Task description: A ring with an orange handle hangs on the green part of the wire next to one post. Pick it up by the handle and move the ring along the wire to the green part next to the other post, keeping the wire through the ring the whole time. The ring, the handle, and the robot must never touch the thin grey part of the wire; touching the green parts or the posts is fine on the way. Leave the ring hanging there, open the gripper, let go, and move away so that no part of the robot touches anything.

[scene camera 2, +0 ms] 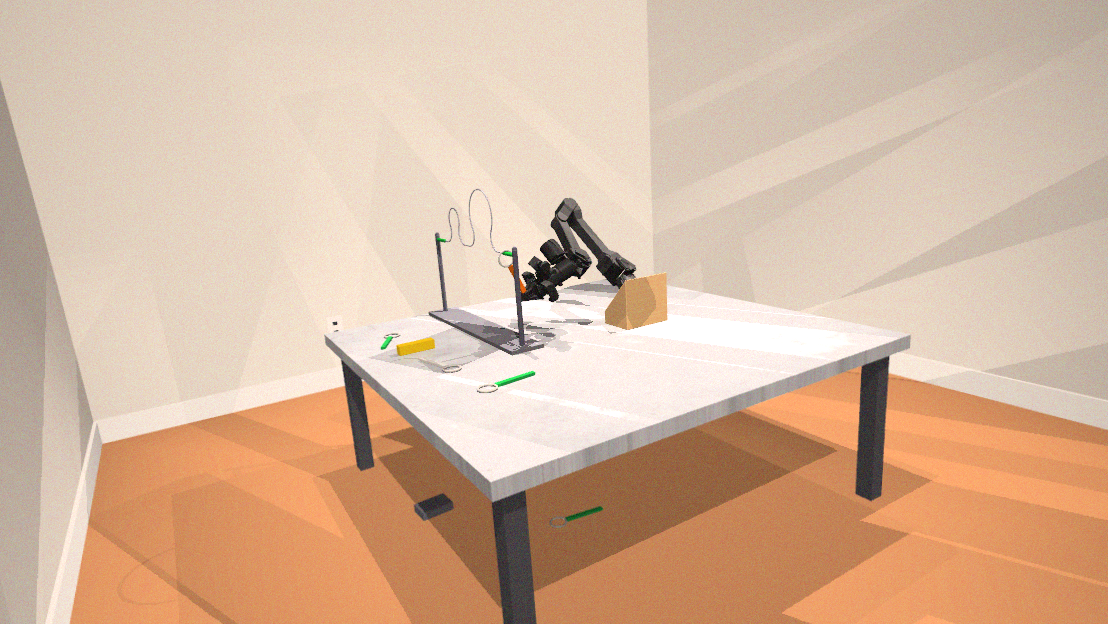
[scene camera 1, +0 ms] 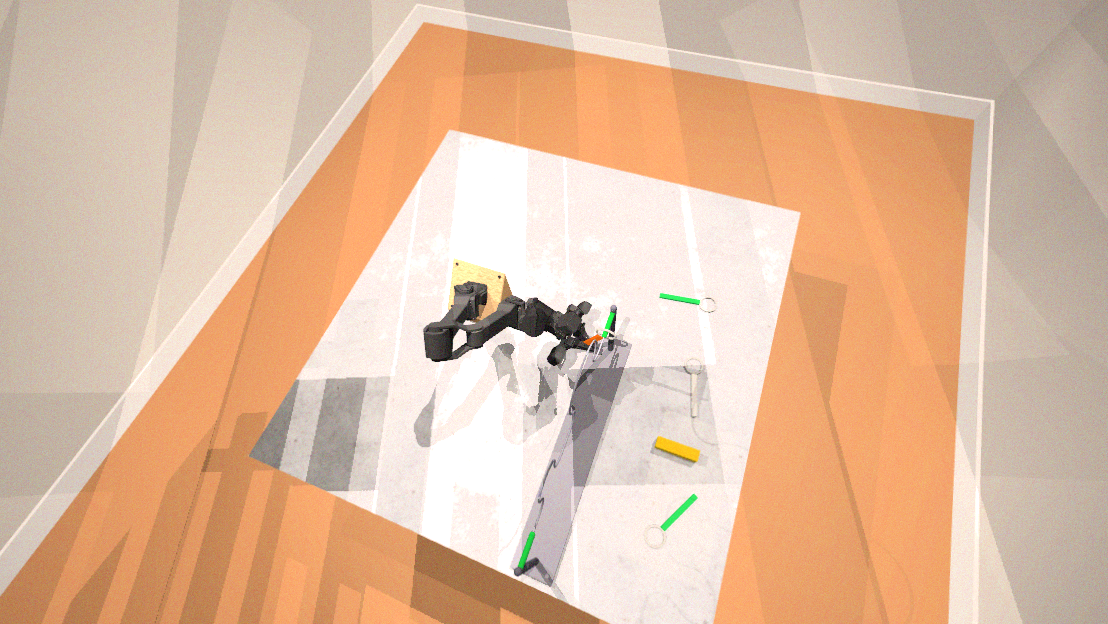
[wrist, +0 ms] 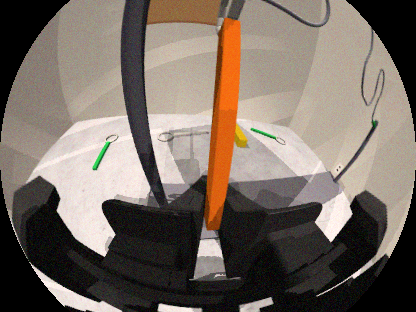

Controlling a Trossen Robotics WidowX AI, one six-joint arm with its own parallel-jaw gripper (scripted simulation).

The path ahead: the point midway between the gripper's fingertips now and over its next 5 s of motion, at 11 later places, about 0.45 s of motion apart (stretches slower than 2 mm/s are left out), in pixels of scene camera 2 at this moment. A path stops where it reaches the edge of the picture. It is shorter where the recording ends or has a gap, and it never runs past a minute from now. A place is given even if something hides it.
The gripper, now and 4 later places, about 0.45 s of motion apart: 516, 300; 522, 296; 529, 292; 531, 291; 542, 286
